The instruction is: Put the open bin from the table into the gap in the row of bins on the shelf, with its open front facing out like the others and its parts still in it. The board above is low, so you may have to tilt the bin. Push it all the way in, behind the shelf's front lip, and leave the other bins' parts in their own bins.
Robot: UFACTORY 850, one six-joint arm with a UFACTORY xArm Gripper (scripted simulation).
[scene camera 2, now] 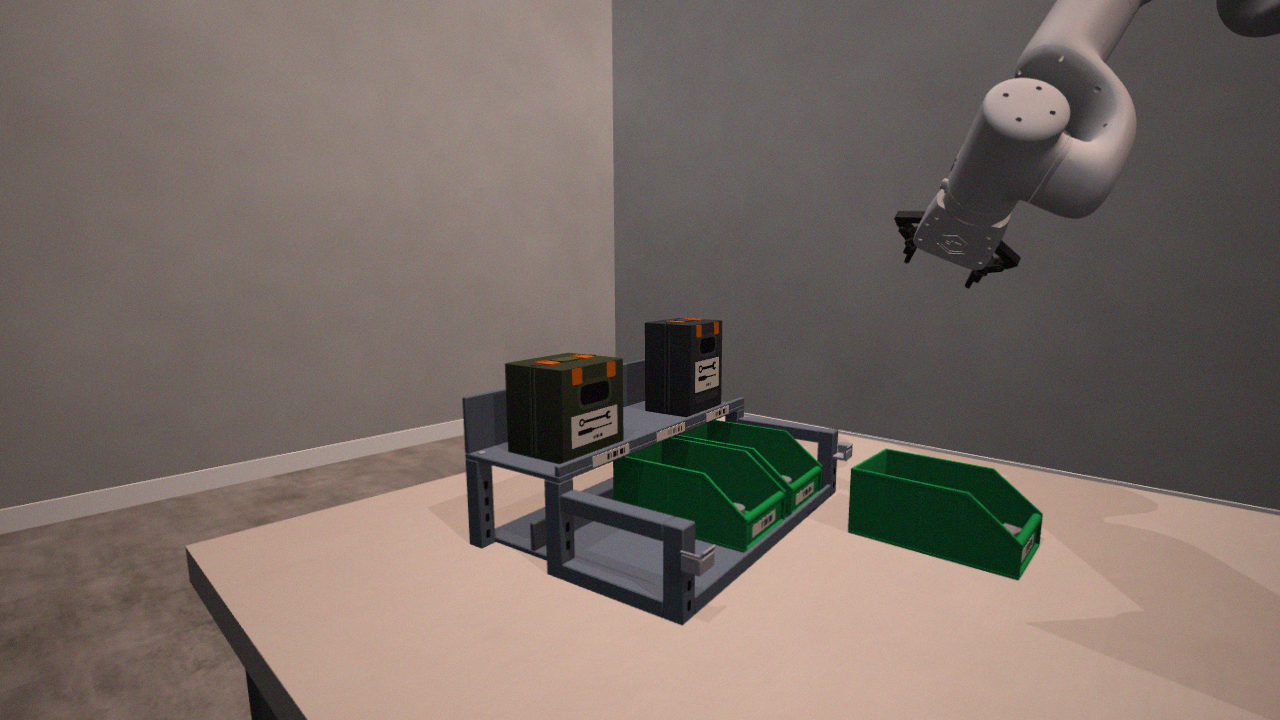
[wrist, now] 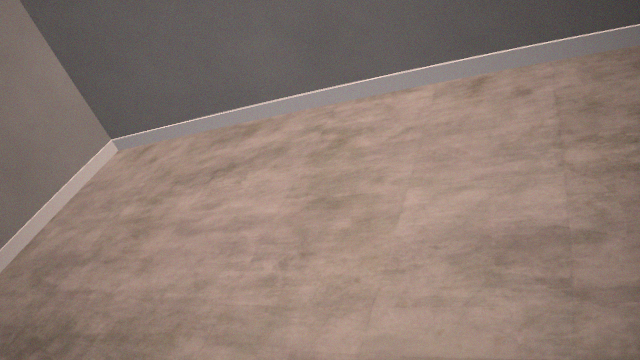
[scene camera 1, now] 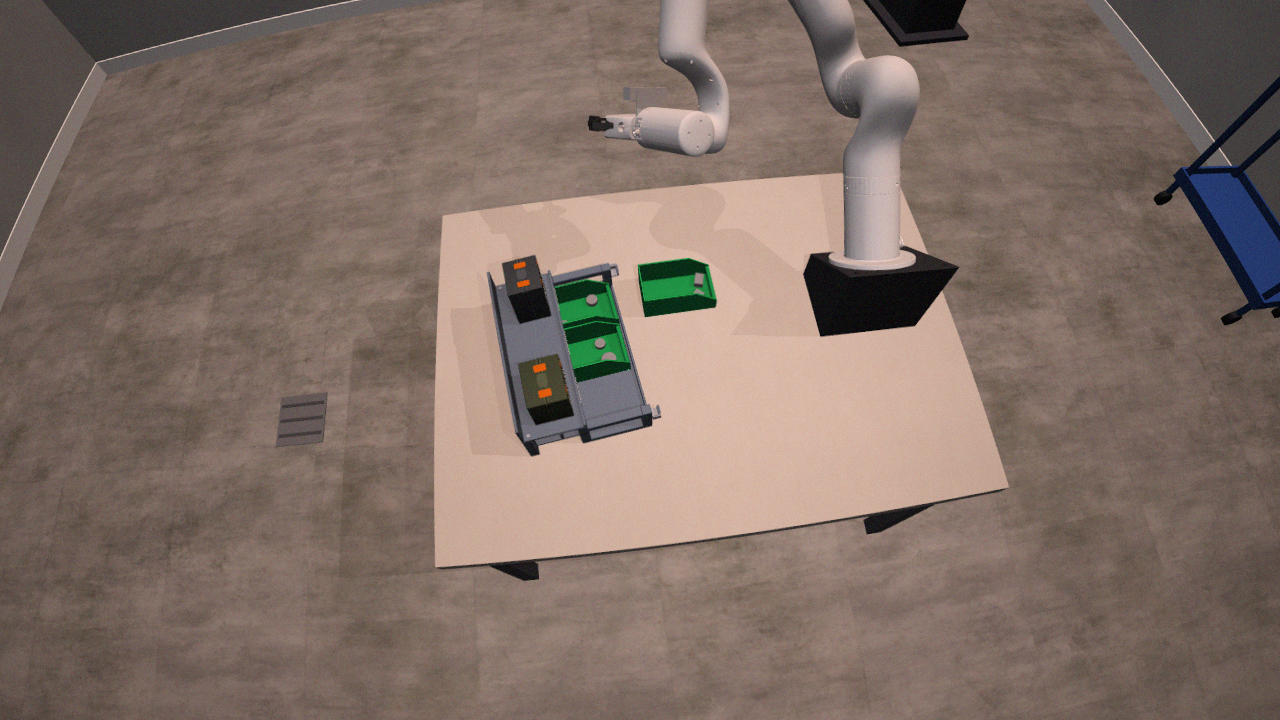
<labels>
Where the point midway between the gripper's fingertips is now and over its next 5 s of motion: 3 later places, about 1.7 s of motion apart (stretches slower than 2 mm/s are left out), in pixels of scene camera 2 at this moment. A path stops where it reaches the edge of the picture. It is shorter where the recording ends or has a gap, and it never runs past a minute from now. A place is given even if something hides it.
The gripper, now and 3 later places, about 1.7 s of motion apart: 939, 267; 949, 288; 970, 322; 987, 351
</labels>
